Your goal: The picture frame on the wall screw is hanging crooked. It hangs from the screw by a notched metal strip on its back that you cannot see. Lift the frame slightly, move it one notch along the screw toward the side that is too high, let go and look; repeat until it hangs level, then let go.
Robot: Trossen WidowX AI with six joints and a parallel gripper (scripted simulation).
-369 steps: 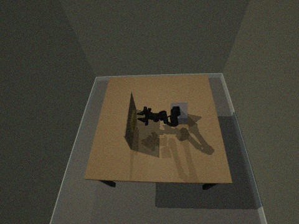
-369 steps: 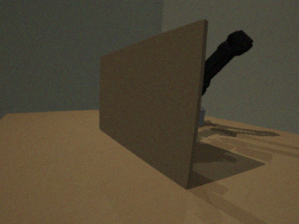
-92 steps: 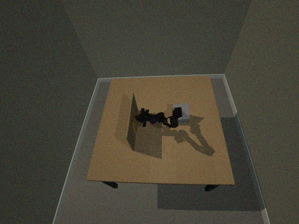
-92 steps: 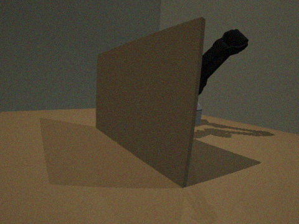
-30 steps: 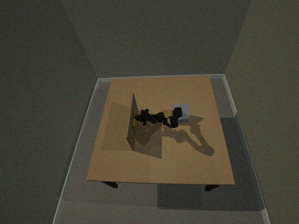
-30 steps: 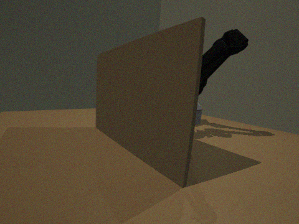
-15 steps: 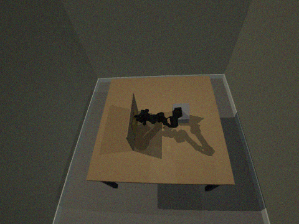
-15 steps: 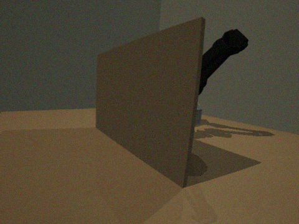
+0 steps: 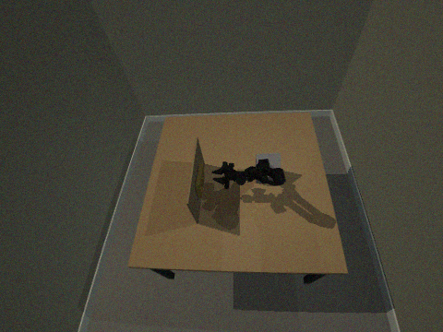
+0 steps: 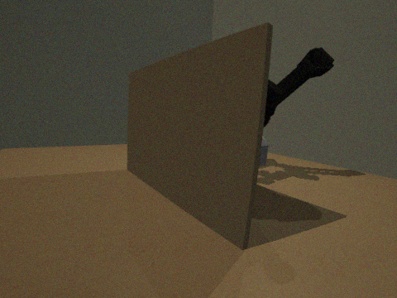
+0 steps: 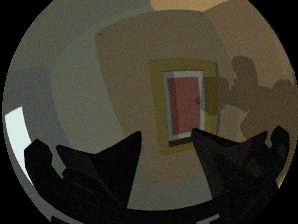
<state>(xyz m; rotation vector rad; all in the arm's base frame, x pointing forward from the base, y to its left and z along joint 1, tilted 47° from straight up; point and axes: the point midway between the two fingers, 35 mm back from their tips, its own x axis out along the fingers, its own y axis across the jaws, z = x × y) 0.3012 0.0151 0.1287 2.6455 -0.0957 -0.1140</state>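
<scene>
The picture frame lies 9 cm ahead of my gripper tip and 5 cm below it. Round my gripper tip: brown wall panel: 10 cm ahead, 1 cm to the right, 6 cm below.
</scene>
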